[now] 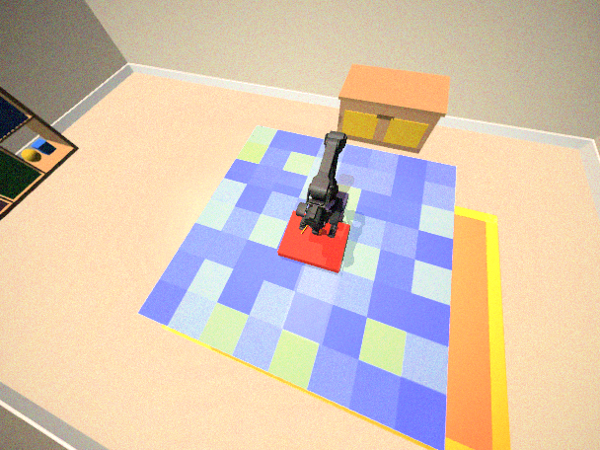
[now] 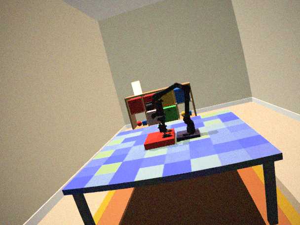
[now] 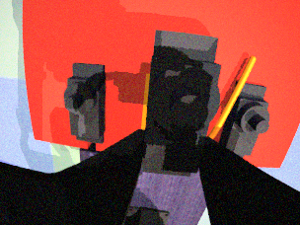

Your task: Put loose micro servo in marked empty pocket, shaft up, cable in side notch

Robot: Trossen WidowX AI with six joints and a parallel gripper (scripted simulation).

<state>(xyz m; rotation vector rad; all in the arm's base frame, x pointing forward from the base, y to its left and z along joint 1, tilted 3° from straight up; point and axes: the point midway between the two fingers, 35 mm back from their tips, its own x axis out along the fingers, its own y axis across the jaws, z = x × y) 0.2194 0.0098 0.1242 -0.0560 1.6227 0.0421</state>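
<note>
Now: the red deck 90 mm ahead of my gripper tip, 10 mm to the left of it and 100 mm below it.
</note>
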